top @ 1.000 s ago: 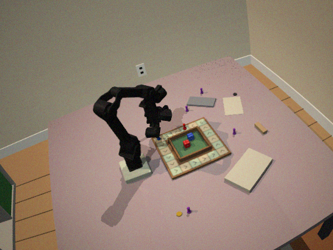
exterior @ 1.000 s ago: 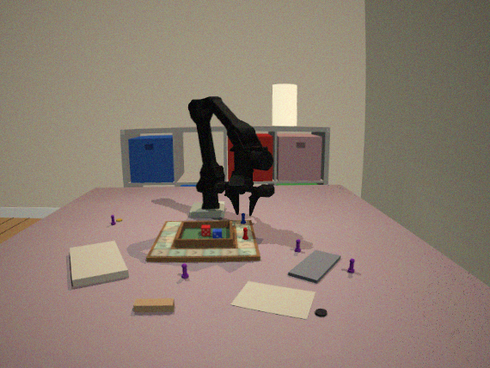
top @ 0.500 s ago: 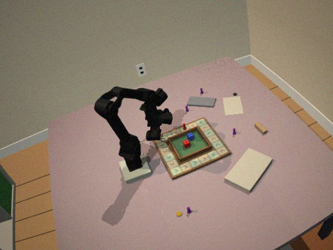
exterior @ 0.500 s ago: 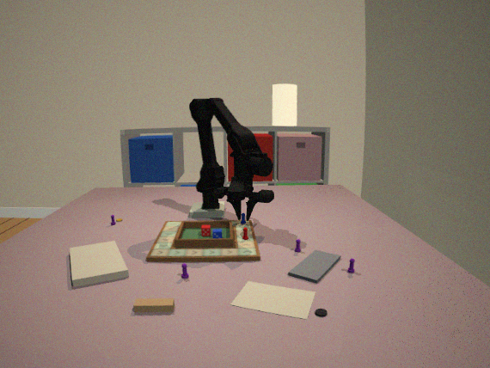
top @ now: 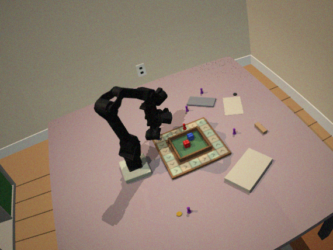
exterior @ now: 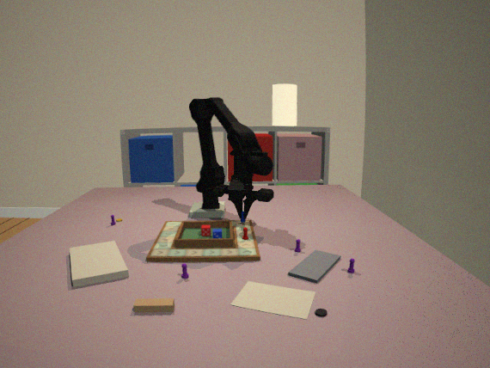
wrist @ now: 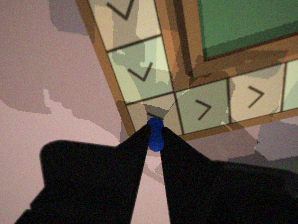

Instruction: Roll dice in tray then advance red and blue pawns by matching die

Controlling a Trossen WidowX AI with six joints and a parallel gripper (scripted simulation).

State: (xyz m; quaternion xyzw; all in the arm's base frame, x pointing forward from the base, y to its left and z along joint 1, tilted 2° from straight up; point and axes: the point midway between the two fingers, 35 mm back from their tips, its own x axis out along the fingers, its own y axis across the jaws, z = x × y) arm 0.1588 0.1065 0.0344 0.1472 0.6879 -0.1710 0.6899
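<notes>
Right now my gripper tip is 10 cm short of the red die and 12 cm to the left of it. The rest, counted from my gripper tip: blue die: 13 cm ahead, 8 cm to the right; blue pawn: 1 cm above; red pawn: 14 cm ahead.
</notes>
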